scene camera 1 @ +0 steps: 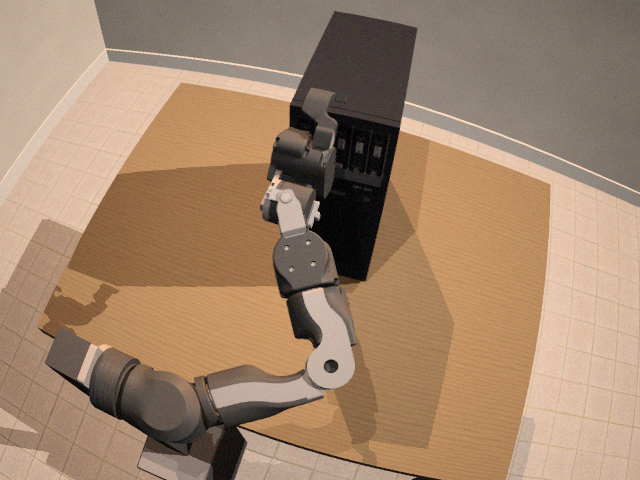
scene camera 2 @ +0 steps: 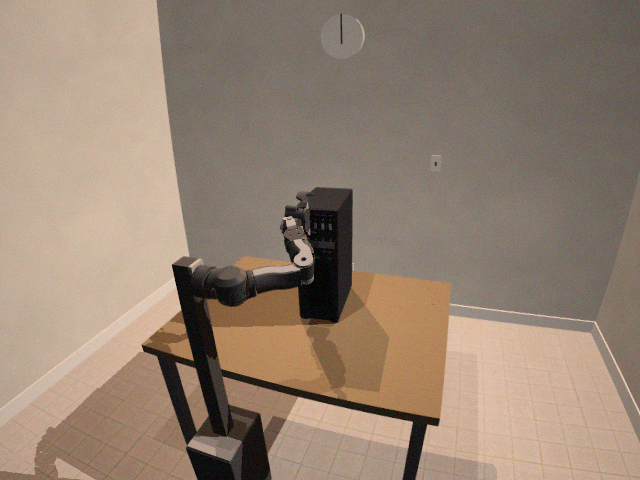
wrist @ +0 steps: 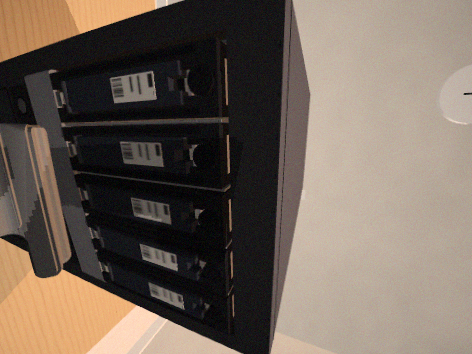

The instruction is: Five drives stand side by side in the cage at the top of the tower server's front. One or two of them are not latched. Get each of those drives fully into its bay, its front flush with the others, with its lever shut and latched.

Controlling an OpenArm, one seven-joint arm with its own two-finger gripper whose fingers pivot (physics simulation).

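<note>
The black tower server [scene camera 1: 364, 62] [scene camera 2: 344, 248] [wrist: 256, 150] stands upright, appearing sideways in the wrist view with its top to the right. There its five drives show as a column: the first drive [wrist: 132, 87], second [wrist: 142, 153], third [wrist: 150, 210], fourth [wrist: 158, 257] and fifth [wrist: 166, 295]. All levers look folded against their fronts, and the second drive looks level with its neighbours; the latches are too dark to confirm. My gripper [scene camera 1: 323, 124] is open and empty, at the left of the tower's front. One finger [wrist: 47, 200] shows beside the cage's lower edge; the other is hidden.
The tower stands on the wooden table [scene camera 1: 491, 310] [scene camera 2: 413, 335], near its back. A grey strip [wrist: 65, 175] runs along the cage's lower edge. The arm reaches in from the front left and hides the left drives in scene camera 1. The wall [scene camera 2: 258, 129] is behind.
</note>
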